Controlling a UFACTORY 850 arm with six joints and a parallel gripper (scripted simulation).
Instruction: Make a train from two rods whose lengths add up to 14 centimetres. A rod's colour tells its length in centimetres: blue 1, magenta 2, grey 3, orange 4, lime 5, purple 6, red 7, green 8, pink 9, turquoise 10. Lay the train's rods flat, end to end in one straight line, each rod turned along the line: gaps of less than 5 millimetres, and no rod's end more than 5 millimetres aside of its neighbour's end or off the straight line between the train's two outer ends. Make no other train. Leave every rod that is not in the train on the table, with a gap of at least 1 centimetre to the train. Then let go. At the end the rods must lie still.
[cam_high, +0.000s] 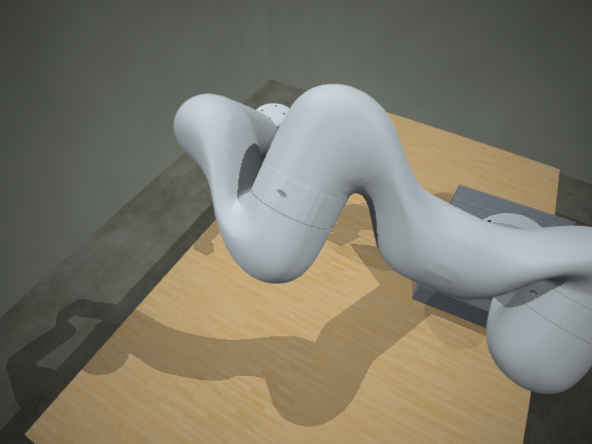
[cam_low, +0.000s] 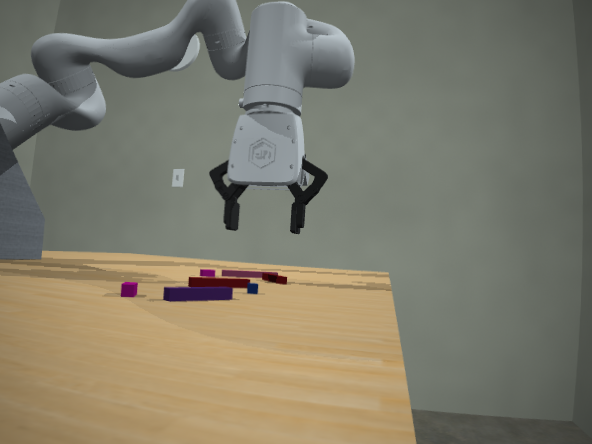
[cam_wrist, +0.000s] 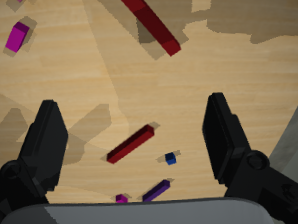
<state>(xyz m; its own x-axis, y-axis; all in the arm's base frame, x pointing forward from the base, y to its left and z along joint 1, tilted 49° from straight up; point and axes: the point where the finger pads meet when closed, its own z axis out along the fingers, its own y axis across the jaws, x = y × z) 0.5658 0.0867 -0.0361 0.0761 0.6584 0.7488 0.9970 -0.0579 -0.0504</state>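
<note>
The blue cube is 140 mm to the right of my hand, 70 mm below it and 30 mm ahead of it. From my hand the other things lie so: pink rod (90 mm to the left, 70 mm below, 40 mm behind); purple rod (230 mm to the right, 70 mm below); red rod (70 mm below, 30 mm to the left, 10 mm ahead).
</note>
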